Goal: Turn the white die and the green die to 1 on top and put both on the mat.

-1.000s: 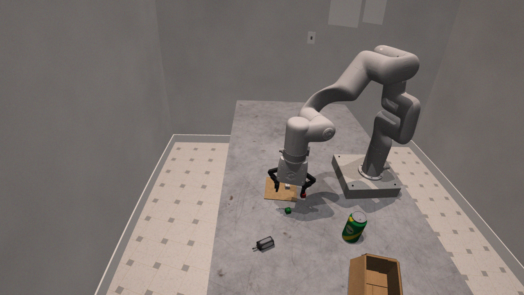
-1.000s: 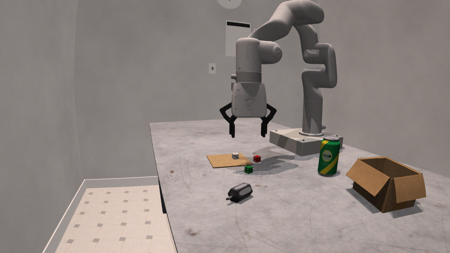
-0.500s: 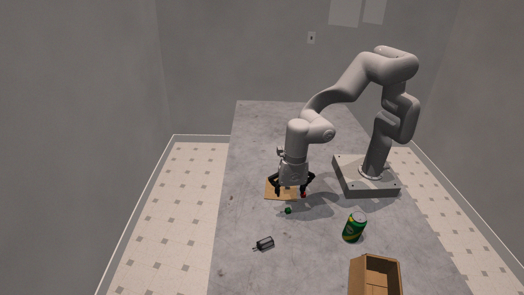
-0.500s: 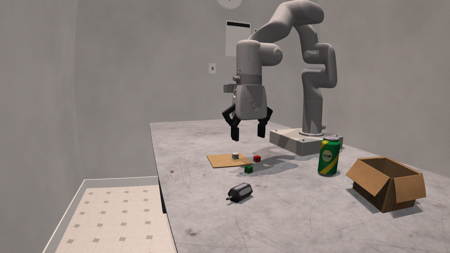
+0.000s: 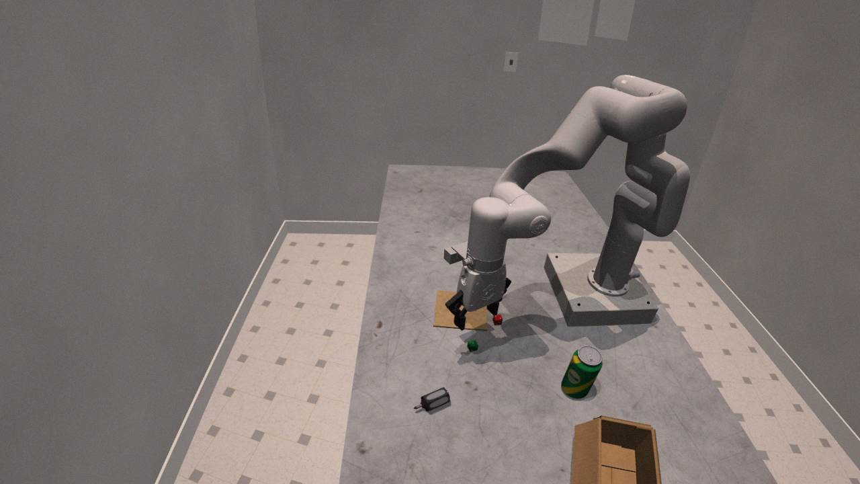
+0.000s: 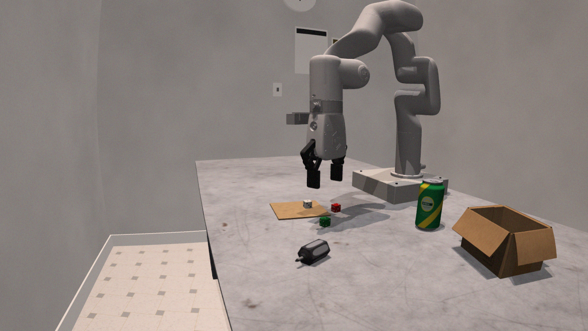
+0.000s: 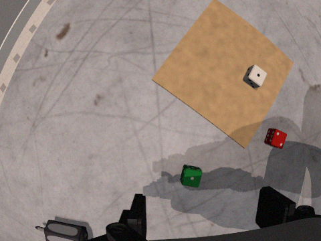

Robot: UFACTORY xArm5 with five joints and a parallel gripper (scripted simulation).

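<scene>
Right now the green die is 10 cm below my hand. From my hand the other things lie so: tan mat 14 cm to the right, 11 cm below, 1 cm behind; red die 10 cm below, 9 cm behind, 8 cm to the right; white die 14 cm to the right, 10 cm below, 4 cm behind.
</scene>
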